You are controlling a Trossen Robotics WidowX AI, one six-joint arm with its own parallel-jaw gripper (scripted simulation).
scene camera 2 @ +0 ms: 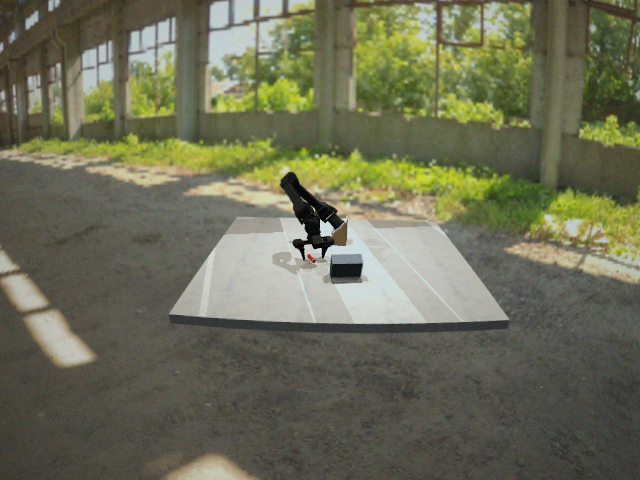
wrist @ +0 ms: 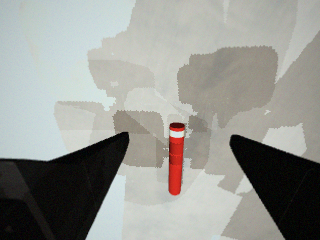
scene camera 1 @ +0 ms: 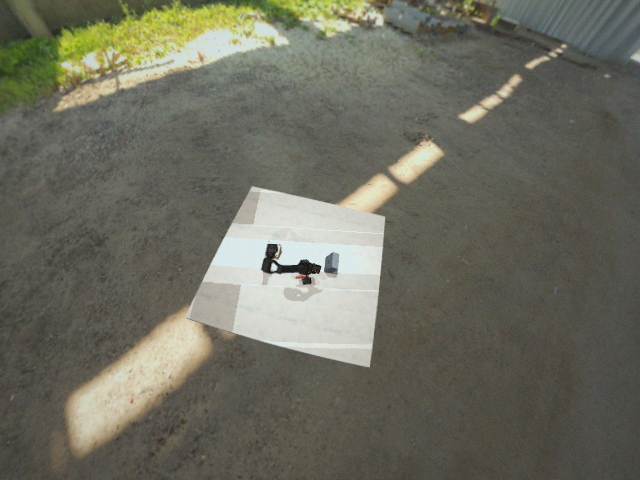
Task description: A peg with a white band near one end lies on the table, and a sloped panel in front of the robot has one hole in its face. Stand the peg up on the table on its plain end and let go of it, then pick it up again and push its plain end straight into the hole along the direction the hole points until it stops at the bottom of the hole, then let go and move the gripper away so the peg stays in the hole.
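Note:
A red peg [wrist: 176, 130] is visible to me, and so is a sloped panel [scene camera 2: 342, 265]. My own gripper [wrist: 178, 137] holds nothing, and it is open.

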